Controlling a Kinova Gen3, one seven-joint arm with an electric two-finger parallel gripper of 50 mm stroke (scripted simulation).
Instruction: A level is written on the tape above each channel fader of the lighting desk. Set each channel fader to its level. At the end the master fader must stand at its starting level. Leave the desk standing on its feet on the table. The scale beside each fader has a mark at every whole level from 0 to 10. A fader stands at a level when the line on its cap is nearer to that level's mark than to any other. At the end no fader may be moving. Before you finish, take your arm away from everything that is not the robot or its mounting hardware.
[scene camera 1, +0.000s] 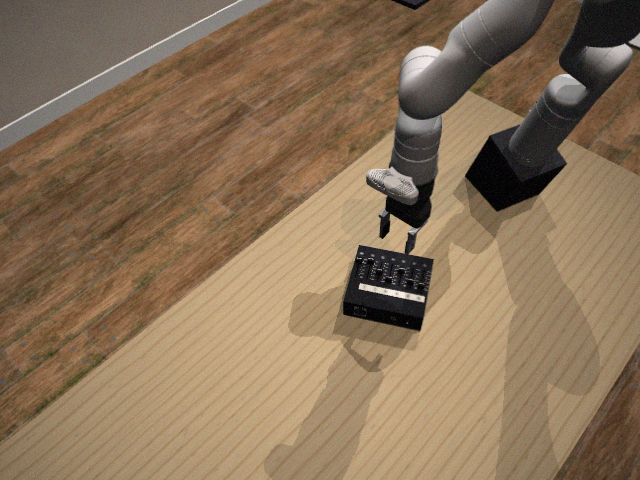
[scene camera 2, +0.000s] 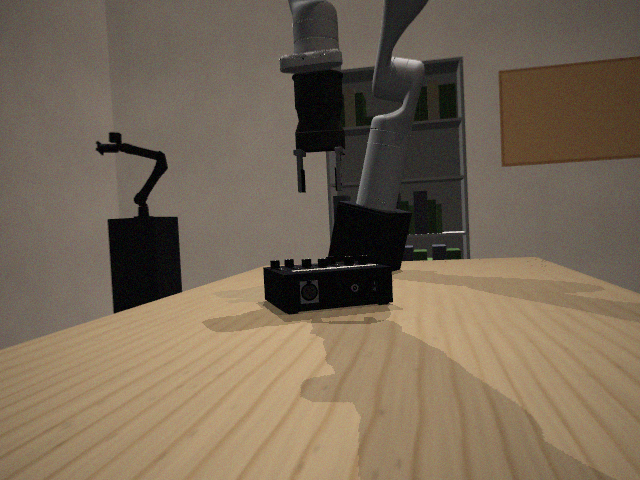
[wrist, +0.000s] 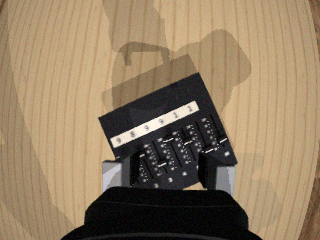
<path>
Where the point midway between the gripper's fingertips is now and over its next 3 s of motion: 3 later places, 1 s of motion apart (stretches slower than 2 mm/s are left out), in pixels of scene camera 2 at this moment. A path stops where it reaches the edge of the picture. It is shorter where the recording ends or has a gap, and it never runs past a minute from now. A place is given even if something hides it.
My gripper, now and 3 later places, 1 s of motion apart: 320, 191; 316, 226; 313, 197; 307, 221
</path>
